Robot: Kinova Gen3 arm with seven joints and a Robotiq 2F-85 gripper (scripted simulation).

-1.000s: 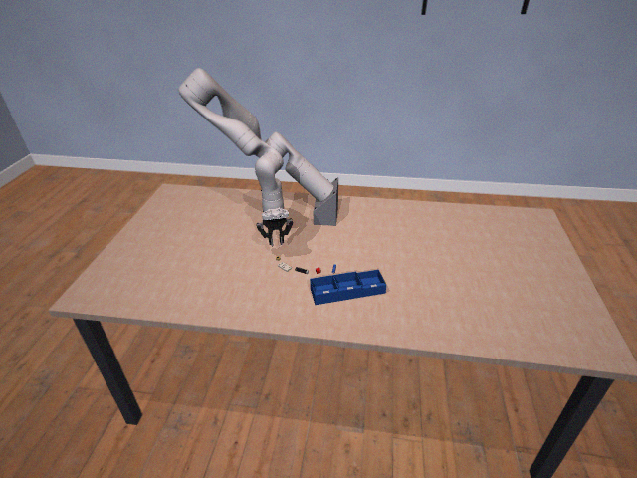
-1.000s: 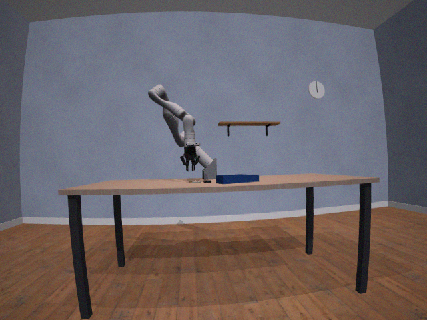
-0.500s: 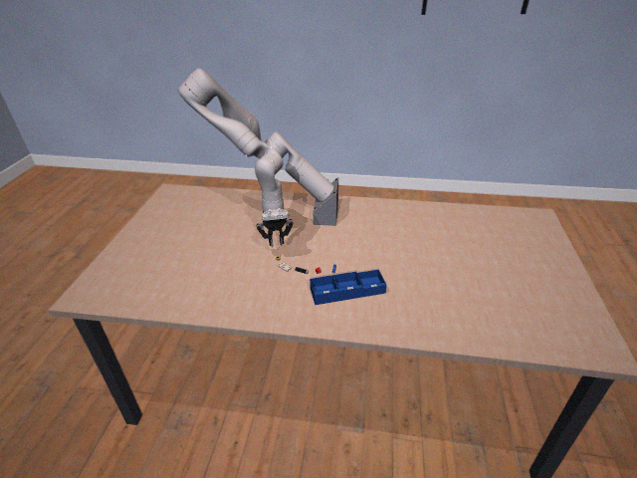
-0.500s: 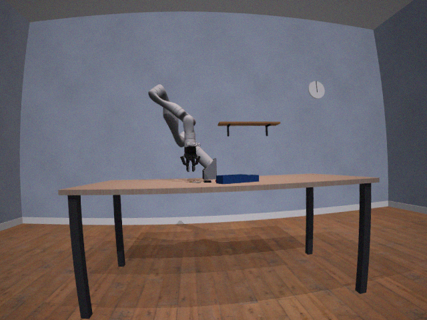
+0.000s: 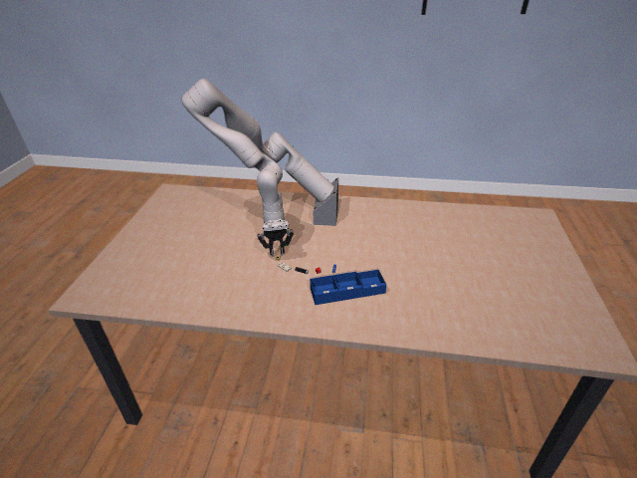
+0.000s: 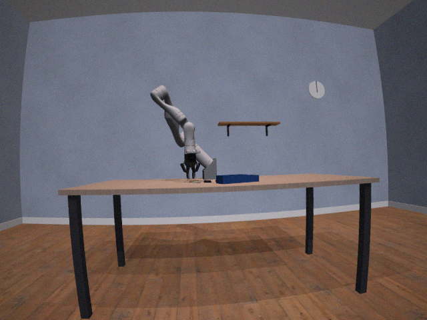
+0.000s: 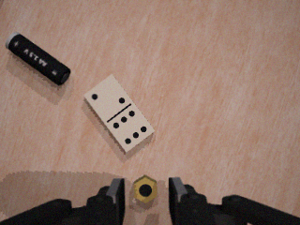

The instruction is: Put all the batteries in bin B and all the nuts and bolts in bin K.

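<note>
The brass nut lies 40 mm below my hand. From my hand the other things lie so: red die: 60 mm ahead, 160 mm to the left, 30 mm below; then white domino: 40 mm ahead, 30 mm to the left, 40 mm below; then black battery: 60 mm ahead, 100 mm to the left, 40 mm below.
</note>
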